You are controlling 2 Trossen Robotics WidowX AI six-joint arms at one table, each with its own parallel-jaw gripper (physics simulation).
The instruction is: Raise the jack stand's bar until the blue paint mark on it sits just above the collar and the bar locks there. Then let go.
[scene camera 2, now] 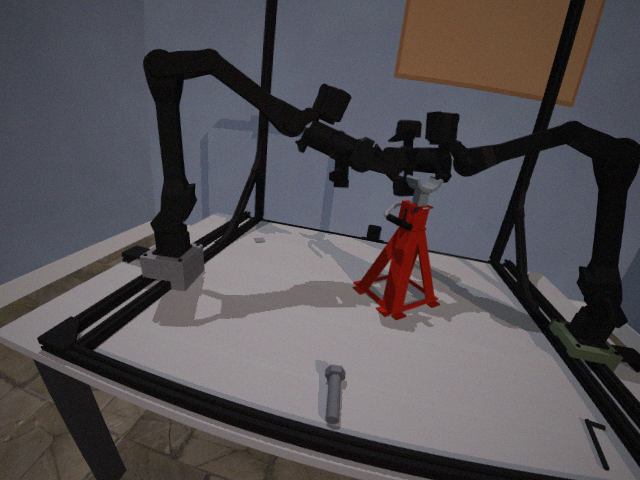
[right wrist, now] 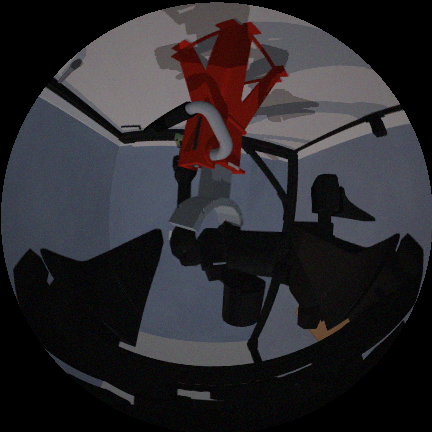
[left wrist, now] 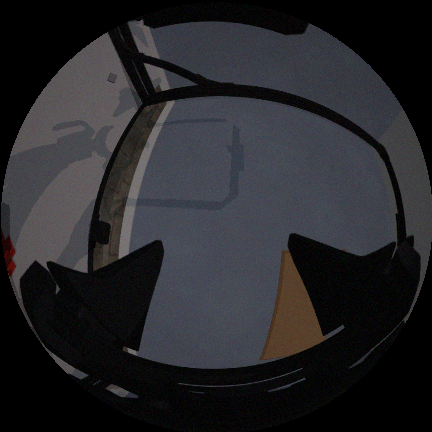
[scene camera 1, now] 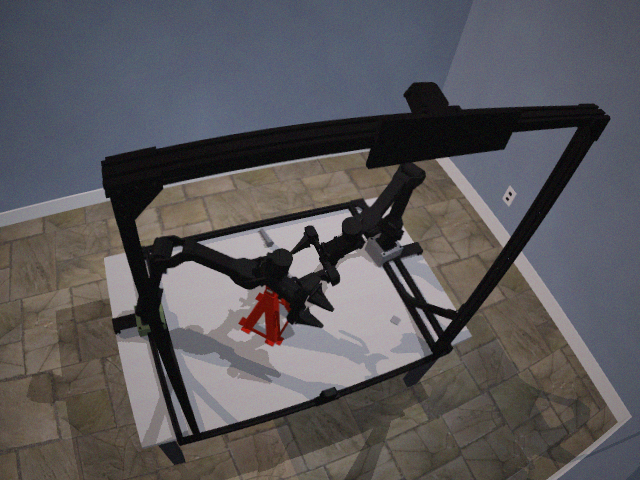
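The red jack stand stands upright on the table. Its grey bar sticks up out of the collar and ends in a curved saddle. A short stretch of bar shows above the collar; I cannot make out a blue mark on it. The bent handle has a black grip. My right gripper is open and empty, facing the saddle from the handle side, apart from the handle. My left gripper is open and empty beyond the stand, its wrist close to the saddle.
A grey bolt and a black hex key lie on the table. A small grey piece lies near the far edge. The black gantry spans overhead. The arms cross closely beside the stand.
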